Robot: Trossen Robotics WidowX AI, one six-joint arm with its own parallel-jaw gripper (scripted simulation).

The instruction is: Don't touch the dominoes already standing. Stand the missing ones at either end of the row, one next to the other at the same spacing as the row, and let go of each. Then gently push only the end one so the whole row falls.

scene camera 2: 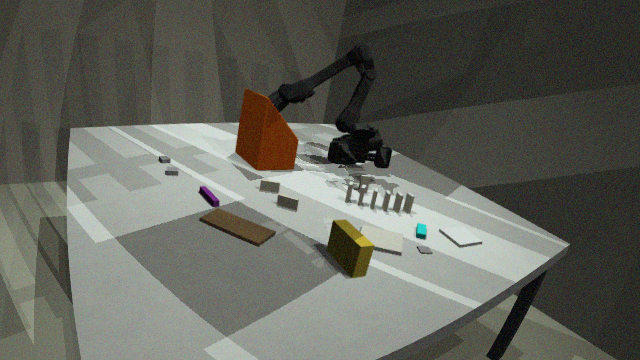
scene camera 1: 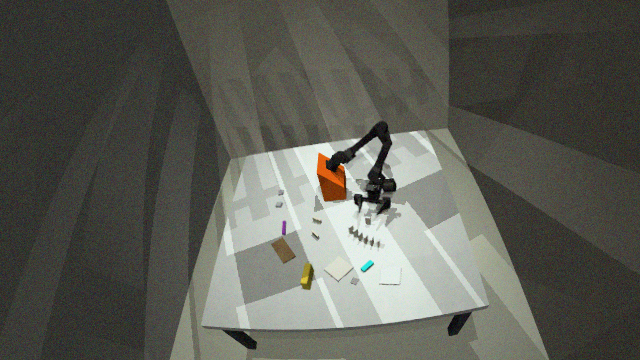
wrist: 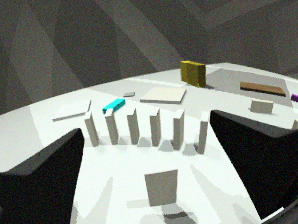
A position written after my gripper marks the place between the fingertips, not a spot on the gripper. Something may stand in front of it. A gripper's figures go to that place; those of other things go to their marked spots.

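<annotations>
I find that my gripper [scene camera 2: 371, 164] is 115 cm from the lens. A brown board [scene camera 2: 222, 220] is 86 cm from the lens.
</annotations>
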